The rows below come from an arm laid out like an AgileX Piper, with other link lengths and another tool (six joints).
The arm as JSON. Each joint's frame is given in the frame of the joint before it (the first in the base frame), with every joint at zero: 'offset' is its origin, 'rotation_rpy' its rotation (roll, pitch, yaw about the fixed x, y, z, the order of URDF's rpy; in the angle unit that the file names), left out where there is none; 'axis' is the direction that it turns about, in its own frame. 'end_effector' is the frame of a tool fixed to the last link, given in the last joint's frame.
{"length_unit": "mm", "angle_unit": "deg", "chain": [
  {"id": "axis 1", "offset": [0.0, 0.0, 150.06], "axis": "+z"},
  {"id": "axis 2", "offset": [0.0, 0.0, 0.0], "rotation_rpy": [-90.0, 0.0, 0.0], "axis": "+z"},
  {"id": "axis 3", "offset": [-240.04, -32.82, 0.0], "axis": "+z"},
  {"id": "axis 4", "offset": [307.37, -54.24, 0.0], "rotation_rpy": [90.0, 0.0, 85.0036], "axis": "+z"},
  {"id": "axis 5", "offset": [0.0, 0.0, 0.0], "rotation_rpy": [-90.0, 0.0, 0.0], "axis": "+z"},
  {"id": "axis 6", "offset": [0.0, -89.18, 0.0], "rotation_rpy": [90.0, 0.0, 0.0], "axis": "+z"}
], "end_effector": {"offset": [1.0, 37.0, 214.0], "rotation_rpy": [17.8, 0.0, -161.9]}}
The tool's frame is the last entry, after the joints.
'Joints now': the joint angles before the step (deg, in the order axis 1, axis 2, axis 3, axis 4, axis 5, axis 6). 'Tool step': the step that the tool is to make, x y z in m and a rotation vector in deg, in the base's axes. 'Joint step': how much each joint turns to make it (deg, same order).
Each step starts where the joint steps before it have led.
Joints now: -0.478, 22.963, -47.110, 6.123, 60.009, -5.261
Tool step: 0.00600, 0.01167, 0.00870, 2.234, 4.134, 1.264
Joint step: -0.001, 7.472, -7.029, 2.309, 3.684, 0.484
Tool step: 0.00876, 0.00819, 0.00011, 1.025, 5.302, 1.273
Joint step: 0.002, 8.281, -7.069, 1.463, 4.151, 0.002
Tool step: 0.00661, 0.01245, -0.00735, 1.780, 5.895, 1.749
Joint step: -0.003, 7.564, -5.700, 2.333, 4.122, -0.002
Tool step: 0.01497, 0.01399, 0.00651, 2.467, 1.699, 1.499
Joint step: 0.003, 5.837, -4.665, 2.913, 0.607, -0.188
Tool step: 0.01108, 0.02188, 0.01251, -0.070, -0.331, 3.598
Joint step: 3.559, 4.926, -5.327, -0.040, 0.087, -0.049
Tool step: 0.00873, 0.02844, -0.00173, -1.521, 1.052, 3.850
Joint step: 6.267, 5.411, -4.598, -2.794, 0.002, 1.749
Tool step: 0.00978, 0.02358, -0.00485, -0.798, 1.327, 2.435
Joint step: 4.246, 5.159, -3.993, -1.660, -0.002, 1.555
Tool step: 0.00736, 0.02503, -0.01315, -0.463, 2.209, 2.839
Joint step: 3.146, 5.222, -3.032, -0.098, 0.000, 0.355
